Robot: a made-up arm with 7 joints.
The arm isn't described. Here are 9 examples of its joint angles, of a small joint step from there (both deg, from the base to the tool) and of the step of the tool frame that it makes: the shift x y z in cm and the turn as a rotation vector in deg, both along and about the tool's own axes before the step.
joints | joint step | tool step
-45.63 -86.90 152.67 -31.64 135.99 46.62 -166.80 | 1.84 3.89 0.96 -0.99 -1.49 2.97 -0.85 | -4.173 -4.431 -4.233 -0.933 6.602 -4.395
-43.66 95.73 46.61 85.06 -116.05 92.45 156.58 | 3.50 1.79 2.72 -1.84 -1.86 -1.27 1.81 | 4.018 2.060 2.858 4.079 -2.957 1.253
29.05 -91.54 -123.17 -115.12 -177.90 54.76 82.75 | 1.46 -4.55 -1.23 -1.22 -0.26 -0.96 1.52 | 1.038 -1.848 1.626 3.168 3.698 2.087
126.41 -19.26 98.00 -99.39 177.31 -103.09 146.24 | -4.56 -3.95 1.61 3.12 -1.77 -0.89 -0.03 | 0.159 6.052 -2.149 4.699 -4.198 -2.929
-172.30 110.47 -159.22 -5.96 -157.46 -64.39 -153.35 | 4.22 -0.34 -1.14 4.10 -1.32 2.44 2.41 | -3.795 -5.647 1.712 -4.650 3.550 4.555
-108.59 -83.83 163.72 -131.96 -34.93 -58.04 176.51 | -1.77 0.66 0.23 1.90 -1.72 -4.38 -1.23 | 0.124 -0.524 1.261 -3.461 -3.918 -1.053
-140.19 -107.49 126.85 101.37 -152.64 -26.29 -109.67 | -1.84 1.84 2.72 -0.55 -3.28 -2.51 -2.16 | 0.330 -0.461 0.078 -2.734 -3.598 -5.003
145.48 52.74 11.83 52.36 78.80 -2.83 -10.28 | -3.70 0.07 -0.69 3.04 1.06 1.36 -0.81 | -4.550 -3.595 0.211 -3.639 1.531 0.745
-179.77 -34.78 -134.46 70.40 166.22 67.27 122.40 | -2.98 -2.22 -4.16 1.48 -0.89 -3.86 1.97 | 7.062 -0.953 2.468 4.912 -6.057 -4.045
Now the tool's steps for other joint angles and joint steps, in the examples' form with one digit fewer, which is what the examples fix.
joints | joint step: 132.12 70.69 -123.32 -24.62 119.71 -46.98 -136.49 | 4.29 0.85 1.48 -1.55 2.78 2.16 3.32
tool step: -6.26 -3.72 -0.38 1.44 2.49 10.90
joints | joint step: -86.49 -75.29 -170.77 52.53 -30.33 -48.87 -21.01 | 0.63 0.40 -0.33 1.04 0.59 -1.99 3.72
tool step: -0.97 0.56 -0.01 -0.09 1.54 4.15
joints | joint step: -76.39 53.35 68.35 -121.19 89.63 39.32 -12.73 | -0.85 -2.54 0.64 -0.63 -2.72 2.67 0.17
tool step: 0.49 0.77 -1.89 1.27 -1.14 -1.96
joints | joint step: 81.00 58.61 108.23 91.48 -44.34 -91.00 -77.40 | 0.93 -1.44 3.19 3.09 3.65 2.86 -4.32
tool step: -2.54 2.52 -0.37 3.11 -2.94 1.29
